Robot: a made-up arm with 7 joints.
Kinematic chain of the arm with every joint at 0, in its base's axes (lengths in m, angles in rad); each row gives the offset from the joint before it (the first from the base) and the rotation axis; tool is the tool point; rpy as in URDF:
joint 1: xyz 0 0 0.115 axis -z
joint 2: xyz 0 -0.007 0.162 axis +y
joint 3: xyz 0 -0.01 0.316 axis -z
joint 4: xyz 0 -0.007 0.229 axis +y
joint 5: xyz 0 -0.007 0.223 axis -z
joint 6: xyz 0 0 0.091 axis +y
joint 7: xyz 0 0 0.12 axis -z
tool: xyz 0 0 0 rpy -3.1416 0 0
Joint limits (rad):
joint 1: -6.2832..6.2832
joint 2: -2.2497..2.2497
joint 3: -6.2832..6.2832
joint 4: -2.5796..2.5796
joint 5: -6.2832..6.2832
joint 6: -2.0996..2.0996
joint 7: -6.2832..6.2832
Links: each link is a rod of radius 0.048 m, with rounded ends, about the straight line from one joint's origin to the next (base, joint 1, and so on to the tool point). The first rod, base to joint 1, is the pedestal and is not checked.
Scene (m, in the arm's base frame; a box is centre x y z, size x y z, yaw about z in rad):
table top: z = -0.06
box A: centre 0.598 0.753 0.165 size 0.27 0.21 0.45 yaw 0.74
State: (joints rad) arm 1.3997 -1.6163 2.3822 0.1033 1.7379 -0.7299 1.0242
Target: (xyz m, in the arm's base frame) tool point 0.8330 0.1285 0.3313
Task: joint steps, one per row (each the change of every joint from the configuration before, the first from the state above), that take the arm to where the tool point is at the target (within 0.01 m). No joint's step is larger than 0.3 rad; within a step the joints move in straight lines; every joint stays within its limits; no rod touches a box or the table.
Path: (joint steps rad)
1: 0.2630 0.1372 -0.2928 -0.1165 -0.1580 0.1747 -0.0278
2: 0.2629 0.1372 -0.2928 -0.1165 -0.1580 0.1747 -0.0278
3: 0.2630 0.1372 -0.2927 -0.1165 -0.1580 0.1747 -0.0278
4: 0.1697 -0.1824 0.1675 -0.2227 0.0843 -0.1950 0.0278
5: 0.1697 -0.1825 0.1675 -0.2228 0.0842 -0.1951 0.0278
6: 0.1698 -0.1824 0.1675 -0.2227 0.0843 -0.1950 0.0278

